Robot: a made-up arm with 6 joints.
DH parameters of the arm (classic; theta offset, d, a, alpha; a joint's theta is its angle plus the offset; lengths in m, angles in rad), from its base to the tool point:
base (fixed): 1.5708 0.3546 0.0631 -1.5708
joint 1: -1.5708 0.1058 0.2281 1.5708
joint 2: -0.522 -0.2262 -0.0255 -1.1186
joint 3: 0 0.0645 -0.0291 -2.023
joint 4: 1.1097 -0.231 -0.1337 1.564
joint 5: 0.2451 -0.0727 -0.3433 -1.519
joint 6: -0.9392 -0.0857 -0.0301 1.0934
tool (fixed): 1.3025 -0.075 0 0
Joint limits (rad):
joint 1: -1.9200..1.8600
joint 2: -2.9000..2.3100
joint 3: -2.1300..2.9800
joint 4: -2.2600..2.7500
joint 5: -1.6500..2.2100
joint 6: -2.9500..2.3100
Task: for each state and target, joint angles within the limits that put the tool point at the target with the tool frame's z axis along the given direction. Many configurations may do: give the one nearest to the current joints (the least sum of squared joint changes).
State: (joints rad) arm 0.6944 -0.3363 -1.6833 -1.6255 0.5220 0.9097
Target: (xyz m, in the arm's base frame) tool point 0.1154 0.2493 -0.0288 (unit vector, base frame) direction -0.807 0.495 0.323
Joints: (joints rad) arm 0.0603 0.3869 -0.8651 -2.0642 -0.3388 1.3546
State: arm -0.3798 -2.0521 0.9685 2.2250 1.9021 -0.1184
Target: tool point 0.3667 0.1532 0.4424 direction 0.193 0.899 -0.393
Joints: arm -0.9411 -2.4035 1.8150 2.5799 1.5835 -0.0945
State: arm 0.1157 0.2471 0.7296 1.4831 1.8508 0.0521
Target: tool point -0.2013 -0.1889 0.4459 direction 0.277 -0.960 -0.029
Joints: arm -0.2319 0.2911 0.3673 1.5386 2.0101 -0.4857
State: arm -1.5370 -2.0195 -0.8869 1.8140 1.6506 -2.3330
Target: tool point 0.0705 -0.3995 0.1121 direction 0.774 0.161 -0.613
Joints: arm -1.7038 -2.8851 -0.4323 1.6066 1.6699 -1.5828
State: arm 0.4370 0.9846 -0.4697 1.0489 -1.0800 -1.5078
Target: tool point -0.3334 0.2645 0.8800 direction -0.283 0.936 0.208
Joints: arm 0.5121 0.1144 -0.3419 1.3893 -0.7641 -1.0661
